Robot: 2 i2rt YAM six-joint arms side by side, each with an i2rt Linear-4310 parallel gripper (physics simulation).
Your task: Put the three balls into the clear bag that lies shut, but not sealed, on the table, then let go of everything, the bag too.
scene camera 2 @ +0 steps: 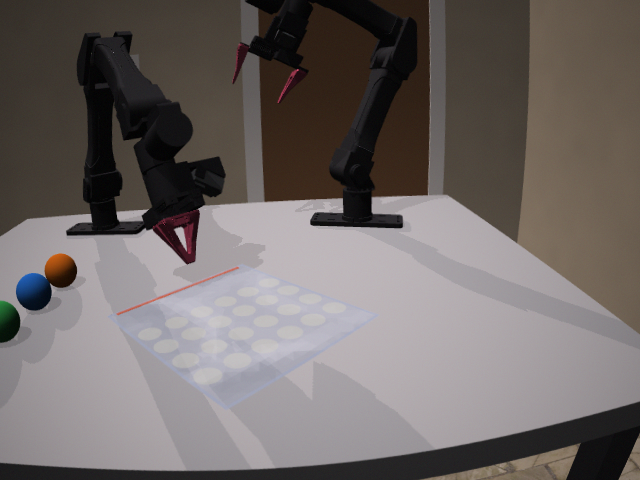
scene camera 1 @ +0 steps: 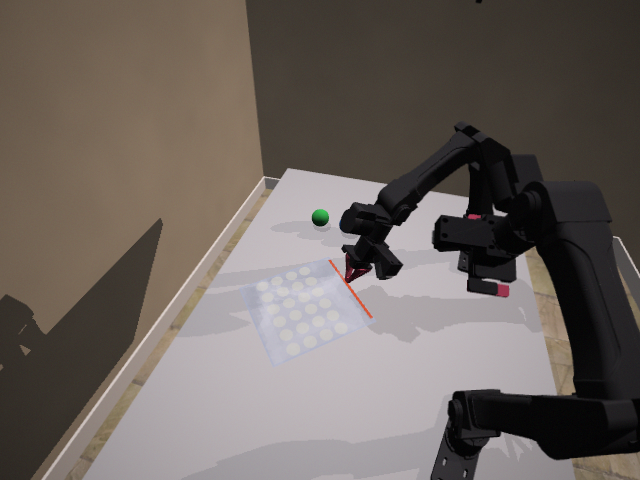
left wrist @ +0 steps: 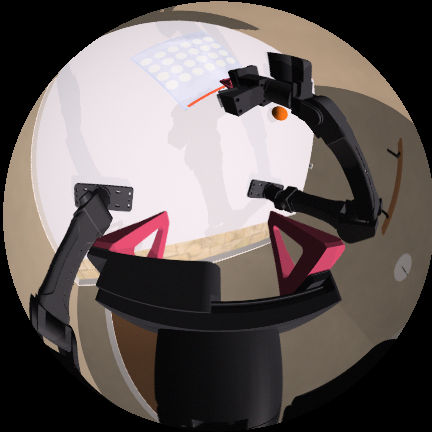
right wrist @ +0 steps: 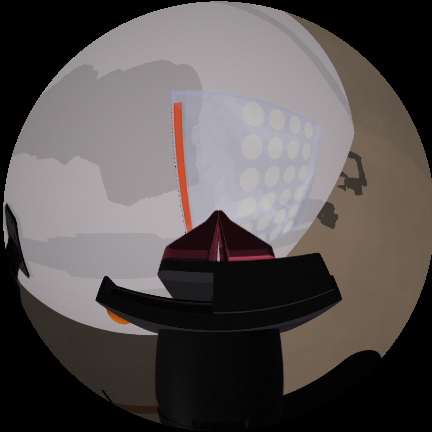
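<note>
The clear bag (scene camera 1: 302, 315) (scene camera 2: 279, 330) (left wrist: 182, 62) (right wrist: 220, 135) lies flat, with pale dots and a red-orange strip near one edge. The green ball (scene camera 1: 320, 217) (scene camera 2: 7, 321), blue ball (scene camera 2: 33, 291) and orange ball (scene camera 2: 61, 270) (left wrist: 279, 113) (right wrist: 119, 316) rest in a row on the table, outside the bag. The right arm hides the orange ball and most of the blue one in scene camera 1. My right gripper (scene camera 1: 348, 280) (scene camera 2: 190, 261) (right wrist: 217, 215) is shut and empty, tips pointing down a little above the bag's strip edge. My left gripper (scene camera 2: 256, 92) (left wrist: 217, 216) is open and empty, high above the table.
The white table (scene camera 1: 392, 372) (scene camera 2: 465, 356) carries both arm bases. The left arm's base (scene camera 2: 356, 220) (left wrist: 125, 198) stands at the back right in scene camera 2, the right arm's base (scene camera 2: 82, 228) (left wrist: 255, 189) at the back left. A wall (scene camera 1: 129, 103) runs beside the table.
</note>
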